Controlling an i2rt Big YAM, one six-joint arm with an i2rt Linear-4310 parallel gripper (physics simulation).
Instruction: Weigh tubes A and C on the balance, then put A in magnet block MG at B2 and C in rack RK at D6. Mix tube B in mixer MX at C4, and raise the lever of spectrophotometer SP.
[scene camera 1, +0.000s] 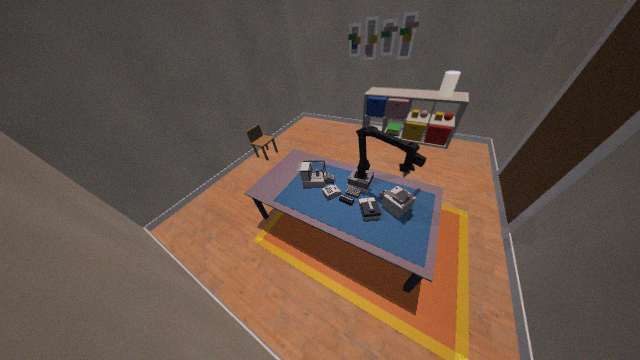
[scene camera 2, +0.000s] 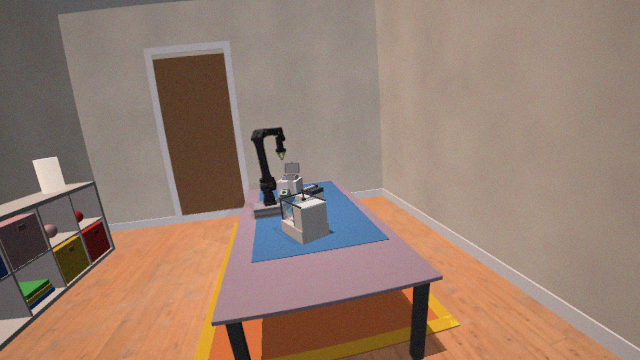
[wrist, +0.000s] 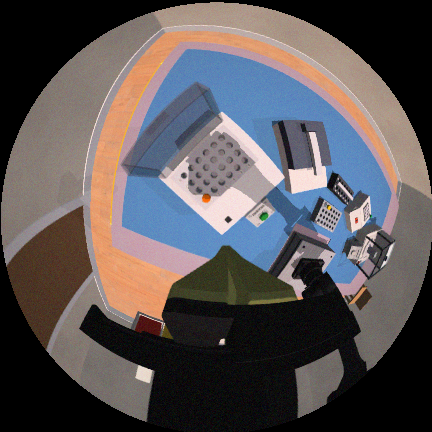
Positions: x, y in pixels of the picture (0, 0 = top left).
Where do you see a balance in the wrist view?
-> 374, 241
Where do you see a spectrophotometer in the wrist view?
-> At 303, 148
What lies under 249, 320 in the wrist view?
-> The gripper.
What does the gripper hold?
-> Nothing.
